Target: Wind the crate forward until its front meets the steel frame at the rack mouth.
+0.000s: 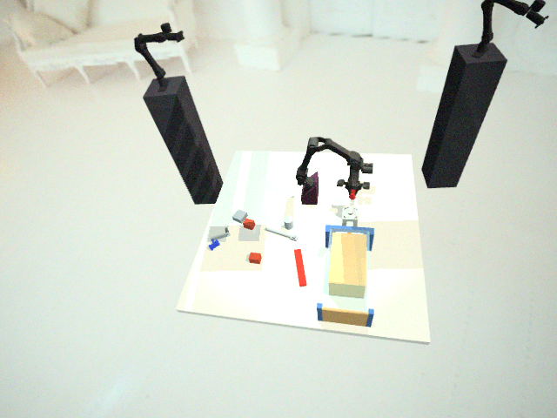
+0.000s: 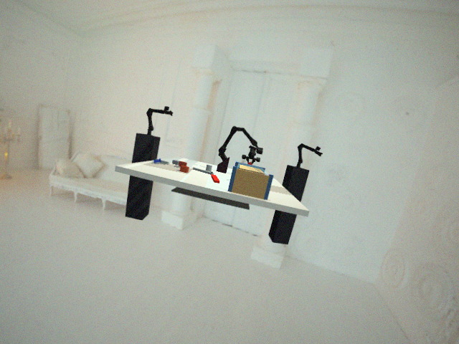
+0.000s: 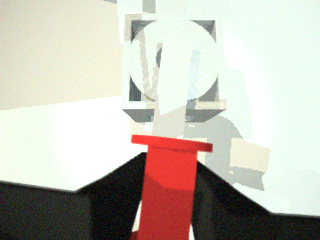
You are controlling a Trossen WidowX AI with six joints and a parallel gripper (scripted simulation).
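The red-knobbed winch handle is 20 mm ahead of my gripper tip and 30 mm below it. Also, from my gripper tip: red grip (20 mm behind); hand winch (70 mm ahead, 20 mm to the right, 100 mm below); blue steel frame (240 mm ahead, 40 mm to the right, 20 mm below).
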